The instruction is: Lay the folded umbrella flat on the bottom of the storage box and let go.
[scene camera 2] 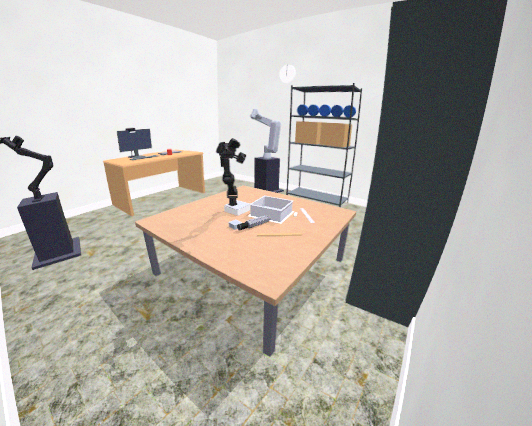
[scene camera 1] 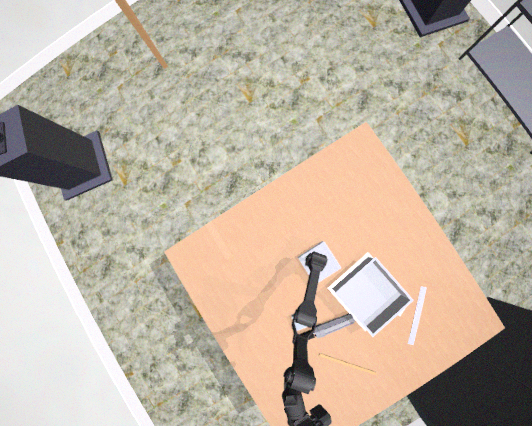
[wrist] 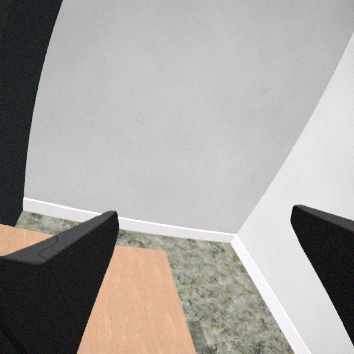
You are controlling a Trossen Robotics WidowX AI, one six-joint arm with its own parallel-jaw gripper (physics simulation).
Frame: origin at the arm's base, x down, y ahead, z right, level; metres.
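Seen in the pictures: gripper, fingertip midpoint: (scene camera 2: 238, 156) (wrist: 206, 217); arm's base, link origin: (scene camera 2: 233, 204) (scene camera 1: 313, 260).
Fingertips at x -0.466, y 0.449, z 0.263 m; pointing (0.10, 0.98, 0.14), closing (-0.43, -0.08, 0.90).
Offsets run from my fingertips to a thing's top centre. Level surfaces: height alone.
The folded umbrella @[dx +0.463, dy -0.107, dz -0.208 m] (scene camera 1: 334, 326) (scene camera 2: 257, 222) is grey with a black handle. It lies on the table outside the storage box, with its grey end close to the box's near side; whether they touch is unclear. In scene camera 1 the arm partly hides its handle end. The storage box @[dx +0.425, dy -0.194, dz -0.463 m] (scene camera 1: 389, 316) (scene camera 2: 262, 212) is white and grey, open at the top, and stands upright; its pale floor shows bare in scene camera 1. My gripper (wrist: 206, 217) is open and empty. It is raised high above the table, away from the umbrella, and its wrist view faces the wall and a table corner.
The arm stands on a white base (scene camera 1: 332, 265) (scene camera 2: 240, 208) beside the box. A small pale block @[dx +0.486, dy -0.184, dz -0.096 m] (scene camera 2: 234, 224) lies by the umbrella's handle. A thin yellow stick @[dx +0.510, dy +0.112, dz -0.241 m] (scene camera 1: 347, 363) (scene camera 2: 279, 235) and a white strip @[dx +0.520, dy +0.013, dz -0.661 m] (scene camera 1: 417, 315) (scene camera 2: 307, 215) lie on the table @[dx +0.522 m] (scene camera 1: 250, 215) (scene camera 2: 215, 245).
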